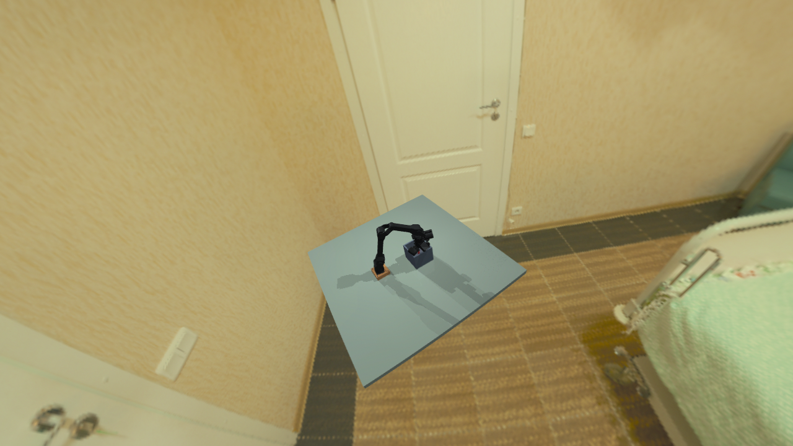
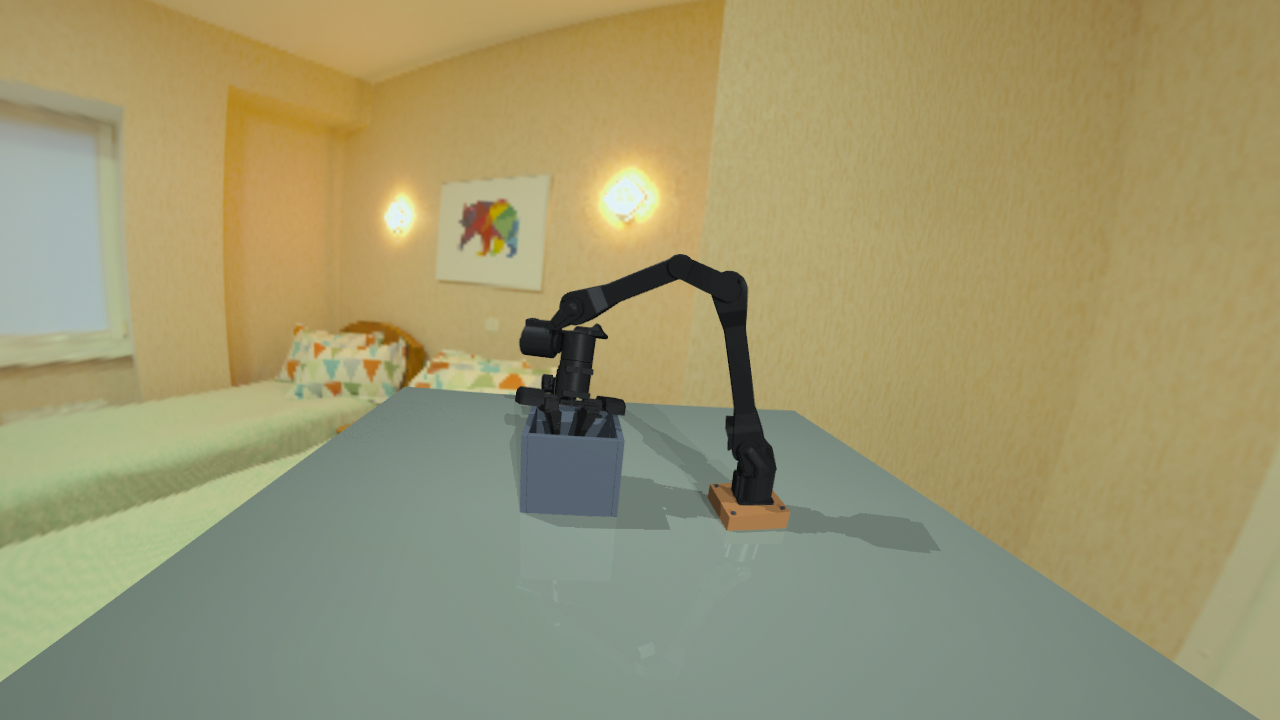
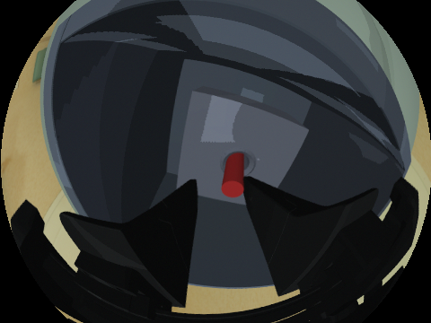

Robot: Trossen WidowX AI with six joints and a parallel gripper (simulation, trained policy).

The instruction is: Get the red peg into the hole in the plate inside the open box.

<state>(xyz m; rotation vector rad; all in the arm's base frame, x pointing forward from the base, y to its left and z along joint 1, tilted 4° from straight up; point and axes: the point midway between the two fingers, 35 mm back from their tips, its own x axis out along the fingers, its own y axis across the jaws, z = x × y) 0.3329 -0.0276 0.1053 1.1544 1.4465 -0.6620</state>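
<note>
Right now the small red peg is 4 cm below my gripper tip and 1 cm behind it. The rest, counted from my gripper tip: plate: 4 cm below, 1 cm behind.
</note>
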